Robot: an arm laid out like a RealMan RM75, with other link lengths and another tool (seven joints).
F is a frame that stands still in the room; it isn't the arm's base.
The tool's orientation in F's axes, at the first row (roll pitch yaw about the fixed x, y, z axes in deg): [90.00, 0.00, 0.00]
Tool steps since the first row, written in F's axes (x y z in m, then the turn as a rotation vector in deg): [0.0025, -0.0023, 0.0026, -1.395, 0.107, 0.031]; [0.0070, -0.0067, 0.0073, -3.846, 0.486, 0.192]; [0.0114, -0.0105, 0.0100, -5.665, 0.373, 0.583]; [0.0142, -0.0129, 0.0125, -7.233, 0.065, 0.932]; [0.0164, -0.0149, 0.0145, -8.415, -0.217, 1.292]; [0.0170, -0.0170, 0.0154, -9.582, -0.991, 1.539]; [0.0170, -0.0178, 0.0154, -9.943, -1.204, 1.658]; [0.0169, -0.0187, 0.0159, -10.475, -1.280, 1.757]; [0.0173, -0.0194, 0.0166, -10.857, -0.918, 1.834]
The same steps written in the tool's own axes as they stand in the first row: [0.0025, 0.0026, 0.0023, -1.395, 0.031, -0.107]; [0.0070, 0.0073, 0.0067, -3.846, 0.192, -0.486]; [0.0114, 0.0100, 0.0105, -5.665, 0.583, -0.373]; [0.0142, 0.0125, 0.0129, -7.233, 0.932, -0.065]; [0.0164, 0.0145, 0.0149, -8.415, 1.292, 0.217]; [0.0170, 0.0154, 0.0170, -9.582, 1.539, 0.991]; [0.0170, 0.0154, 0.0178, -9.943, 1.658, 1.204]; [0.0169, 0.0159, 0.0187, -10.475, 1.757, 1.280]; [0.0173, 0.0166, 0.0194, -10.857, 1.834, 0.918]
